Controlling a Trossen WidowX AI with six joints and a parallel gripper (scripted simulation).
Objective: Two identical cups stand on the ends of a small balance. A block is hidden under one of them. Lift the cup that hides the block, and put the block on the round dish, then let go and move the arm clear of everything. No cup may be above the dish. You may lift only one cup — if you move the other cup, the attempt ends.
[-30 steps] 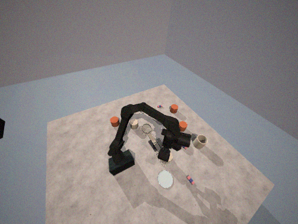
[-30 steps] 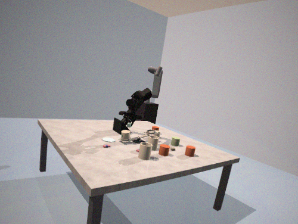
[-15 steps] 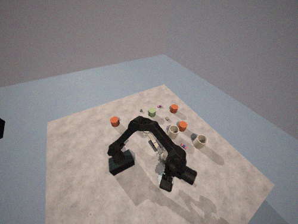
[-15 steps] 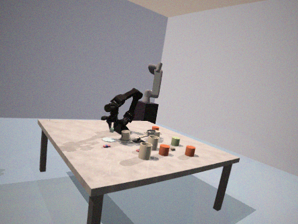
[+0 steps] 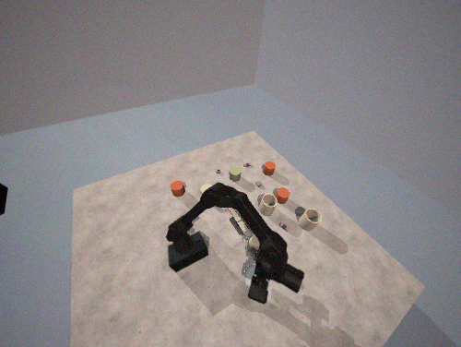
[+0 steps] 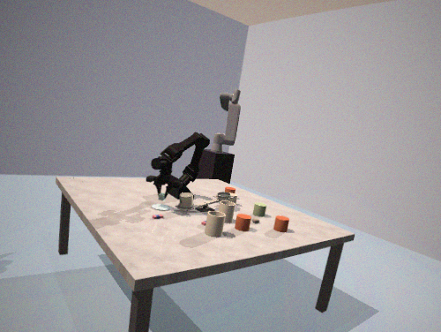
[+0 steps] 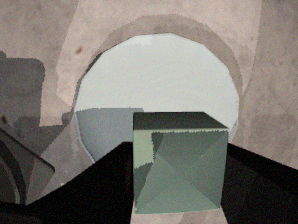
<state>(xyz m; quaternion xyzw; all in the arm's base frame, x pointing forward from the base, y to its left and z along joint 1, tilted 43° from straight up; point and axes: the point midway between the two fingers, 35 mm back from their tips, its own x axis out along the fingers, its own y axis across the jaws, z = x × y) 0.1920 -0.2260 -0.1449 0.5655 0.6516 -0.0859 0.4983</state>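
My gripper tip is 50 mm above the round pale dish. Also, from my gripper tip: beige cup 500 mm to the left, 50 mm ahead, 20 mm below; then green block 10 mm above; then balance 230 mm to the left, 90 mm ahead, 20 mm below.
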